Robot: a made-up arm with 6 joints. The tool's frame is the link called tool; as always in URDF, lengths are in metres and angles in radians. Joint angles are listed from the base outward. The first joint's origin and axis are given. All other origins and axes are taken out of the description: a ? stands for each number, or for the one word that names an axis. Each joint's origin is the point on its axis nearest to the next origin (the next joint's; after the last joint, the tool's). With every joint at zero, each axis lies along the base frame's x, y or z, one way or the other. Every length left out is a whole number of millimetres.
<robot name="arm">
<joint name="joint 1" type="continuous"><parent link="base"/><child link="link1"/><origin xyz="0 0 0.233"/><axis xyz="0 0 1"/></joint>
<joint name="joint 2" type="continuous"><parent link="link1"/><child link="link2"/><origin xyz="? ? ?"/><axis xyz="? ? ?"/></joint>
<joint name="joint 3" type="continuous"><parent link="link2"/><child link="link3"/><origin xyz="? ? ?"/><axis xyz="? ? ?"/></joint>
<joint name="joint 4" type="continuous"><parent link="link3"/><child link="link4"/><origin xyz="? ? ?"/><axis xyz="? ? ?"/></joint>
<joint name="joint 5" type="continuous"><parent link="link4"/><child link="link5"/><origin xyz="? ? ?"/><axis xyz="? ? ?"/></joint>
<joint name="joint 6" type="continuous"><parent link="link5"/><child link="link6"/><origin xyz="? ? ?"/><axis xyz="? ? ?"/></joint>
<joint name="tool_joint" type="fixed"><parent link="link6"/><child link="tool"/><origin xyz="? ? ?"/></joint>
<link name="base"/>
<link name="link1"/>
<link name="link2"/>
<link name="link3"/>
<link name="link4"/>
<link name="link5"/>
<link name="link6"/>
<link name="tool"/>
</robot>
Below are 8 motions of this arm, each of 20 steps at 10 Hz.
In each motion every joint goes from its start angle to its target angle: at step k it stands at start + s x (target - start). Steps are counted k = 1, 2, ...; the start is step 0. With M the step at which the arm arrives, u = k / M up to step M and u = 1 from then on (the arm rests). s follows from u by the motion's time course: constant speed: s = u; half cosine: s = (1 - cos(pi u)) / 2; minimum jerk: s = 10 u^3 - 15 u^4 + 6 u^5.
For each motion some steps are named. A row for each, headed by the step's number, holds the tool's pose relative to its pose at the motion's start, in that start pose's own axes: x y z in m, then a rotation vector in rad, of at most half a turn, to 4 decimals.
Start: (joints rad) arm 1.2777 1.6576 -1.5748 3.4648 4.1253 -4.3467
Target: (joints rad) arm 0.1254 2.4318 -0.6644 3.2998 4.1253 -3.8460
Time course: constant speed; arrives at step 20
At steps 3, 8, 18, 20:
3: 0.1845 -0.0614 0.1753 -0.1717 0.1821 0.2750
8: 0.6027 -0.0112 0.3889 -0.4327 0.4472 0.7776
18: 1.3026 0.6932 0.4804 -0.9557 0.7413 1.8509
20: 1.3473 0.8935 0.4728 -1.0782 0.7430 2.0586

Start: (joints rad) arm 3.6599 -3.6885 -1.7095 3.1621 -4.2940 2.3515
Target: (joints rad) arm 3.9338 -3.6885 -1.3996 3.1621 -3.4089 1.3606
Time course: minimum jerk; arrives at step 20
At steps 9, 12, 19, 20:
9: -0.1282 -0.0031 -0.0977 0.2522 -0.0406 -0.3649
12: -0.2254 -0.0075 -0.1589 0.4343 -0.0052 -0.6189
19: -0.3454 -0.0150 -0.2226 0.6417 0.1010 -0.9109
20: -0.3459 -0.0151 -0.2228 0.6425 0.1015 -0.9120

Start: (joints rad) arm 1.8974 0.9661 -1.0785 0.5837 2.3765 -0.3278
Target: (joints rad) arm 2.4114 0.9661 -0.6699 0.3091 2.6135 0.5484
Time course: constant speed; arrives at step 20
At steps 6, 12, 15, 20:
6: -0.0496 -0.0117 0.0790 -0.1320 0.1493 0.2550
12: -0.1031 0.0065 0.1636 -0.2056 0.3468 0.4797
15: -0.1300 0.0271 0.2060 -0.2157 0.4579 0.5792
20: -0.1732 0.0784 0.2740 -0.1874 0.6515 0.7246

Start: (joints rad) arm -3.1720 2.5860 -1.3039 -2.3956 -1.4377 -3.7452
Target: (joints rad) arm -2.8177 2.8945 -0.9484 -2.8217 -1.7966 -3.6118
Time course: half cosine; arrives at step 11
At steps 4, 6, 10, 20:
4: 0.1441 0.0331 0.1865 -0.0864 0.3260 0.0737
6: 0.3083 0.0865 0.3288 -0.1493 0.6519 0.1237
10: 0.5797 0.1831 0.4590 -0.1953 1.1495 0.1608
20: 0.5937 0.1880 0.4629 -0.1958 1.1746 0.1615

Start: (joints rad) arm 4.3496 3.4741 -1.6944 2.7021 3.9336 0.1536
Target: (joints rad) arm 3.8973 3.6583 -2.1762 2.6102 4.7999 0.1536
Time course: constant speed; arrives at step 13
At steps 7, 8, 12, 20:
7: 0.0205 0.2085 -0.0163 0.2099 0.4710 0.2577
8: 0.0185 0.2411 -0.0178 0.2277 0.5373 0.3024
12: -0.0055 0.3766 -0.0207 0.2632 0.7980 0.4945
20: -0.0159 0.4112 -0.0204 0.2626 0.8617 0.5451

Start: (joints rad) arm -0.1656 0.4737 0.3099 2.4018 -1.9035 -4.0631
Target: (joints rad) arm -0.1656 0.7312 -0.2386 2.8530 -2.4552 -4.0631
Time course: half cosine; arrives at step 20
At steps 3, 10, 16, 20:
3: 0.0033 0.0017 -0.0066 -0.0307 -0.0103 0.0015
10: 0.0366 0.0221 -0.0615 -0.2695 -0.0963 -0.0259
16: 0.0792 0.0494 -0.1100 -0.4600 -0.1701 -0.1102
20: 0.0912 0.0569 -0.1208 -0.5001 -0.1858 -0.1378

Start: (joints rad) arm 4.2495 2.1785 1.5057 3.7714 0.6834 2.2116
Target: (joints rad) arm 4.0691 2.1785 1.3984 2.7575 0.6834 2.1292
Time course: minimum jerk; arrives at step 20
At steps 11, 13, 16, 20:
11: -0.0984 0.0320 0.0141 -0.1816 -0.3321 -0.3973
13: -0.1232 0.0398 0.0149 -0.2217 -0.4310 -0.5147
16: -0.1465 0.0470 0.0147 -0.2571 -0.5335 -0.6374
20: -0.1536 0.0490 0.0144 -0.2675 -0.5670 -0.6778

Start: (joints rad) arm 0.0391 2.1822 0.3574 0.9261 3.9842 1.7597
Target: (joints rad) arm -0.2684 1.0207 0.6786 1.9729 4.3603 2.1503
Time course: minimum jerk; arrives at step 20
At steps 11, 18, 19, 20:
11: 0.2259 -0.1751 0.5574 -0.3396 -0.7763 0.1505
18: 0.3183 -0.1104 0.9463 -0.5994 -1.2712 0.4507
19: 0.3198 -0.1079 0.9532 -0.6043 -1.2799 0.4577
20: 0.3200 -0.1075 0.9542 -0.6050 -1.2813 0.4588

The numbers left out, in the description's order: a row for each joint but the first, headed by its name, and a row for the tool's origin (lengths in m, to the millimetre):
joint 2: xyz 0 0.033 0, axis 0 1 0
joint 3: xyz 0 0 0.414, axis 0 1 0
joint 4: xyz 0 0 0.89, axis 0 0 1
joint 5: xyz 0 0 0, axis 0 1 0
joint 6: xyz 0 0 0.155, axis 0 0 1
tool: xyz 0 0 0

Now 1 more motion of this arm.
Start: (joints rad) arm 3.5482 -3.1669 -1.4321 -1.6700 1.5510 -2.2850
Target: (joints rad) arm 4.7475 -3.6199 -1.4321 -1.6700 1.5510 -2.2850
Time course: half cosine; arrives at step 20
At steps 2, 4, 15, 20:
2: 0.0154 0.0028 -0.0252 0.0189 0.0209 0.0139
4: 0.0568 0.0149 -0.1008 0.0749 0.0803 0.0541
15: 0.1396 0.5018 -0.8978 0.7933 0.5908 0.4536
20: 0.0848 0.6578 -0.9994 0.9559 0.6616 0.5166

